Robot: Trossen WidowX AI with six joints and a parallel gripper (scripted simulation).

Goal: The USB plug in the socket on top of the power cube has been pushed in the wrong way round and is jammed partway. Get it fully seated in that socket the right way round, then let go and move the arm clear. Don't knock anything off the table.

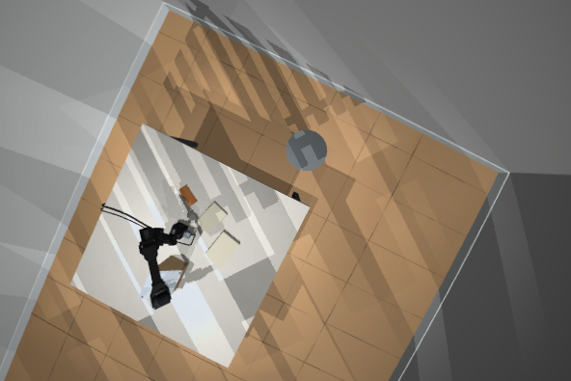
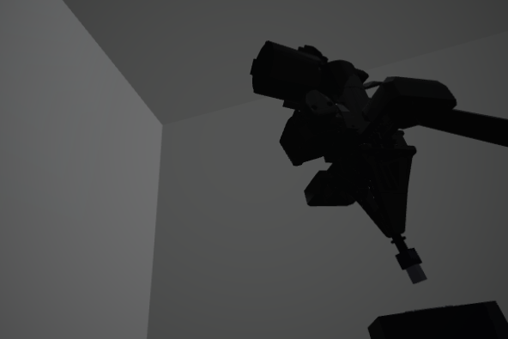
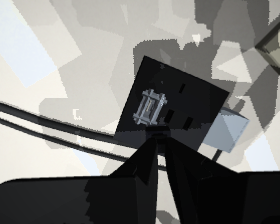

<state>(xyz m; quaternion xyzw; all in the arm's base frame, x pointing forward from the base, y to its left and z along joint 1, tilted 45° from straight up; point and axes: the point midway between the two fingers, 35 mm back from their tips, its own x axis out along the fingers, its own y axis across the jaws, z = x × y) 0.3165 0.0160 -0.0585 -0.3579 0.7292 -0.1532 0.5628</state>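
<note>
My gripper tip is now 20 mm above the USB plug. From my gripper tip the other things lie so: orange block 240 mm ahead, 130 mm below, 20 mm to the left.
</note>
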